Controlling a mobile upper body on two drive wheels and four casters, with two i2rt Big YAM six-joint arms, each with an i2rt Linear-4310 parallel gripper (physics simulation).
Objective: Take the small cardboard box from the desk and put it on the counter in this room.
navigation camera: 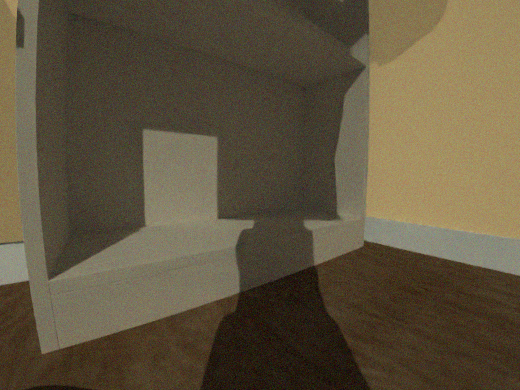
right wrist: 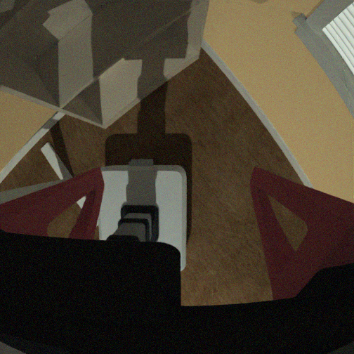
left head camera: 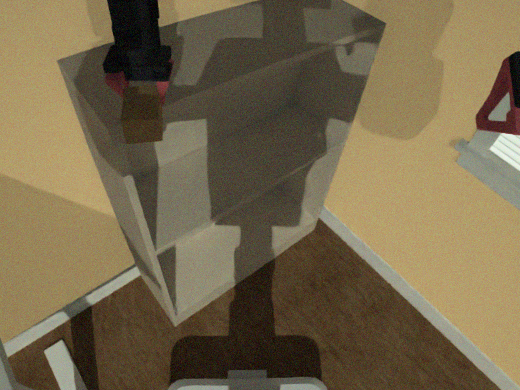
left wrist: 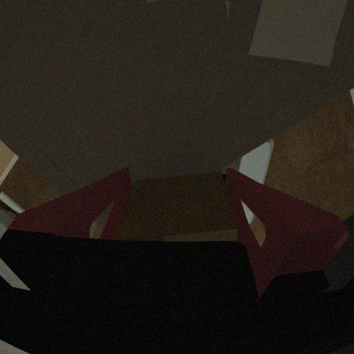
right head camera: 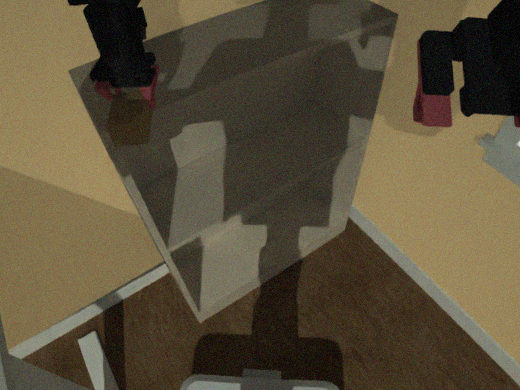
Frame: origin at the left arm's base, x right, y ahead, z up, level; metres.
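Seen in the pictures: right gripper, fingertip midpoint: (left head camera: 516, 126) (right head camera: 466, 116).
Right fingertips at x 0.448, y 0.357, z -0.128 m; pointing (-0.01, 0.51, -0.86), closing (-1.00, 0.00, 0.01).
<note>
A point is followed by its place in that frame.
The small brown cardboard box (left head camera: 142, 122) {x 0.016, y 0.540, z -0.306 m} (right head camera: 129, 124) {x 0.024, y 0.541, z -0.303 m} (left wrist: 180, 205) is held between the red fingers of my left gripper (left head camera: 141, 92) {x 0.000, y 0.634, z -0.341 m} (right head camera: 127, 99) {x 0.000, y 0.634, z -0.341 m}, which is shut on it. They appear over the left end of a grey open-fronted unit (left head camera: 225, 55) {x 0.139, y 0.822, z -0.350 m} (right head camera: 225, 50) {x 0.142, y 0.853, z -0.350 m} (navigation camera: 150, 295) {x 0.056, y 0.655, z -1.364 m} with a flat top, the counter-like piece in view. The gap between box and top cannot be judged. My right gripper (right head camera: 475, 122) {x 0.448, y 0.357, z -0.128 m} (right wrist: 176, 175) is open and empty, off to the right of the unit; in the left head camera part of it shows at the right edge. The desk cannot be made out.
Yellow walls (left head camera: 430, 190) {x 0.853, y 0.842, z -0.823 m} (navigation camera: 450, 125) {x 0.774, y 0.943, z -1.020 m} meet behind the unit, with pale baseboards (left head camera: 390, 275) {x 0.890, y 0.773, z -1.354 m} (navigation camera: 450, 245) {x 0.778, y 0.916, z -1.367 m}. A grey fixture with white slats (left head camera: 490, 155) {x 0.899, y 0.767, z -0.566 m} (right wrist: 340, 35) is at the right. The robot's pale base (right wrist: 167, 210) stands on brown floor before the unit. A white bar (left head camera: 62, 362) lies lower left.
</note>
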